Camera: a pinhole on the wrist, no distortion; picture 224 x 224 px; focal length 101.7 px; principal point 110.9 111.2 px. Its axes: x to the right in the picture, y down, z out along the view. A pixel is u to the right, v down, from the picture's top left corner.
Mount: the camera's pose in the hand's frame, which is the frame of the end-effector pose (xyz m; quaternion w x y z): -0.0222 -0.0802 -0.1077 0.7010 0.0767 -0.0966 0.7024
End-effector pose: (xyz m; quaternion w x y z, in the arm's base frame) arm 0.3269 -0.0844 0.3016 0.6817 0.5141 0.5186 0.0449
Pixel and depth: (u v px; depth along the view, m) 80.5 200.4 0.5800
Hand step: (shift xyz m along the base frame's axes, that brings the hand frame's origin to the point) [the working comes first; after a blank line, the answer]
In the camera's frame: -0.1734 0.5087 0.5800

-0.1336 -0.7667 0.0437
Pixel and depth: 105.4 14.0 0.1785
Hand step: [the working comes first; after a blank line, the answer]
In the camera's frame: -0.0097 -0.1706 0.1785

0.0539 -0.0214 -0.1989
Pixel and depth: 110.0 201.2 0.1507
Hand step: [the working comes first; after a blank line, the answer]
In the camera's frame: -0.0013 0.1334 0.1507

-0.1030 -0.1725 0.0151
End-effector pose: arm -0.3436 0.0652 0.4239 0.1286 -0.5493 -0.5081 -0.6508
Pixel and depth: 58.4 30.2 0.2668
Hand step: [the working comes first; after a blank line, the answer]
In the camera's frame: -0.1377 -0.2125 0.2668

-0.1970 0.2966 -0.0047
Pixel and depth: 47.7 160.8 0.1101
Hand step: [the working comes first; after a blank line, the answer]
In the camera's frame: -0.0684 0.0537 0.1101

-0.1083 0.0320 -0.1543
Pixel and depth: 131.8 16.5 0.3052
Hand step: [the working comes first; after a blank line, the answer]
In the camera's frame: 0.0627 -0.2842 0.3052

-0.0366 0.3110 0.1398
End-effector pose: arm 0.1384 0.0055 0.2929 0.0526 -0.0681 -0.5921 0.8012
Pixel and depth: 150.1 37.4 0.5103
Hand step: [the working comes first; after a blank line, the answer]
In the camera's frame: 0.1967 -0.3703 0.5103

-0.4041 -0.3604 0.1268
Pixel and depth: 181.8 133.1 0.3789
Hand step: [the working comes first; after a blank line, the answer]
In the camera's frame: 0.2641 0.0816 0.3789

0.0585 -0.3466 0.0182
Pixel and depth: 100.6 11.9 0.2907
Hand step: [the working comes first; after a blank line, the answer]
In the camera's frame: -0.0294 -0.2838 0.2907

-0.2792 -0.0702 0.2108
